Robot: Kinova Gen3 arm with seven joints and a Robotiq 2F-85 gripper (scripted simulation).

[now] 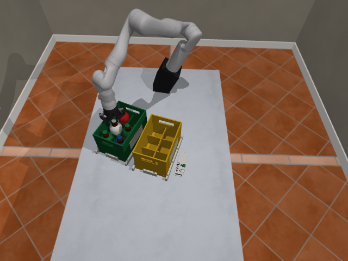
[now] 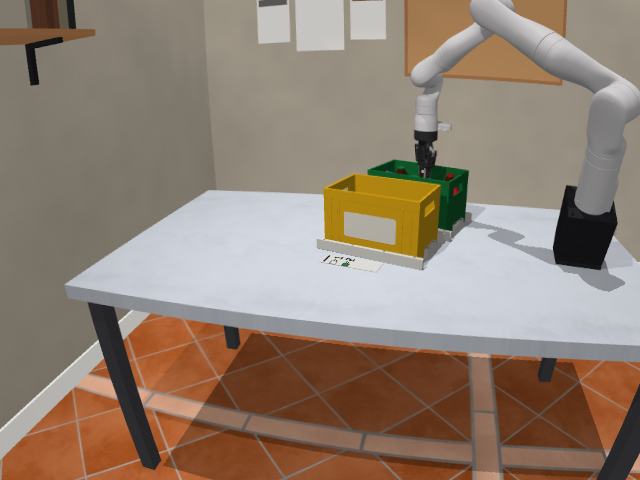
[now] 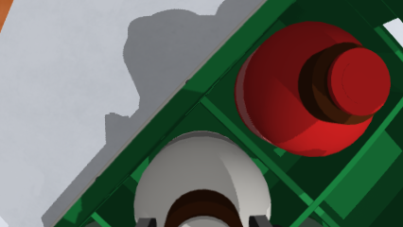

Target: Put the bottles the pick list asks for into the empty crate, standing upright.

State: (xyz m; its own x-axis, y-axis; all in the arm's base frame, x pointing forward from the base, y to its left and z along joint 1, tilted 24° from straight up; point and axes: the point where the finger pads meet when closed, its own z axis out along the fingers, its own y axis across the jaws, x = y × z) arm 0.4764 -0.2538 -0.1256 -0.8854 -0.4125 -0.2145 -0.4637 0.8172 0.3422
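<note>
The white-label bottle lies 70 mm below my hand. The rest, counted from my hand: green crate 10 mm ahead, 40 mm to the left, 70 mm below; then blue-label bottle 110 mm ahead, 60 mm to the left, 70 mm below; then red-label bottle 90 mm behind, 20 mm to the left, 70 mm below.
</note>
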